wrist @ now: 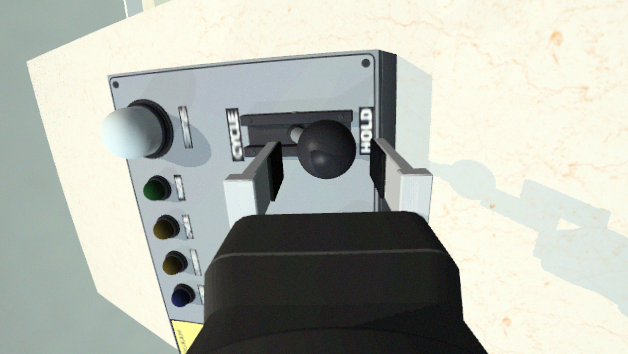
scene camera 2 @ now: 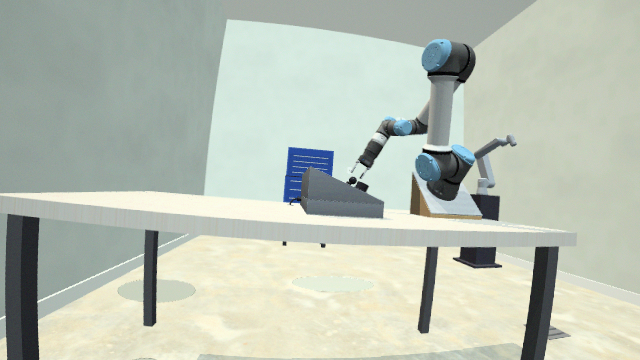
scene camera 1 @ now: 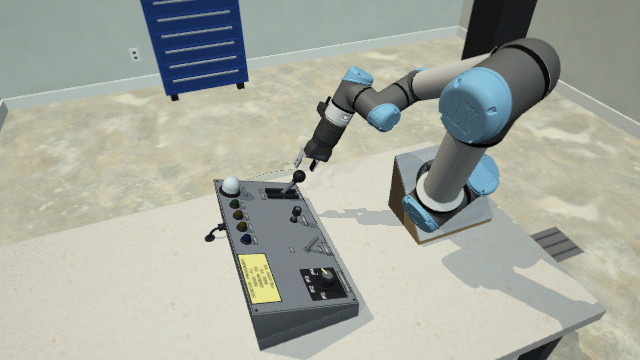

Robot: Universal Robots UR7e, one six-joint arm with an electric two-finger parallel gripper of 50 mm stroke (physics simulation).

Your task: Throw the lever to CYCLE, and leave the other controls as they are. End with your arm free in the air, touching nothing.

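Seen in the pictures: gripper, fingertip midpoint: (wrist: 326,158) (scene camera 2: 355,175) (scene camera 1: 303,168); arm's base, origin of the base link: (scene camera 2: 441,189).
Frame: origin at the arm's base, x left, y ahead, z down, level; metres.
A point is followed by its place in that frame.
The lever, a black ball (scene camera 1: 299,176) @(x -0.165, y 0.396, z -0.028 m) (scene camera 2: 352,180) @(x -0.162, y 0.398, z -0.015 m) (wrist: 326,150) @(x -0.184, y 0.382, z -0.034 m) on a grey rod, stands in a dark slot at the far end of the grey control panel (scene camera 1: 275,232) @(x -0.012, y 0.525, z 0.017 m) (scene camera 2: 330,195) @(x 0.247, y 0.579, z 0.061 m) (wrist: 210,90) @(x -0.227, y 0.532, z 0.013 m). It leans toward the HOLD label (wrist: 366,131) @(x -0.180, y 0.394, z 0.064 m); the CYCLE label (wrist: 233,135) @(x -0.182, y 0.515, z 0.019 m) is at the slot's other end, on the left in the wrist view. My gripper (scene camera 1: 305,166) @(x -0.181, y 0.378, z -0.043 m) (scene camera 2: 357,174) @(x -0.181, y 0.378, z -0.043 m) (wrist: 326,158) @(x -0.181, y 0.378, z -0.043 m) is open and empty, tilted just above the ball. In the wrist view the ball appears between the two fingers, with a gap on each side; contact does not show.
A white dome (scene camera 1: 231,185) @(x -0.173, y 0.602, z -0.053 m) (wrist: 132,132) @(x -0.197, y 0.576, z -0.049 m) and several small coloured buttons line one side of the panel. A small black-knobbed control (scene camera 1: 296,211) @(x -0.051, y 0.448, z 0.000 m), a grey toggle (scene camera 1: 312,244) @(x 0.065, y 0.445, z 0.021 m) and a rotary knob (scene camera 1: 325,278) @(x 0.191, y 0.459, z 0.007 m) sit along the other side. My arm's base block (scene camera 1: 405,200) stands beside the panel.
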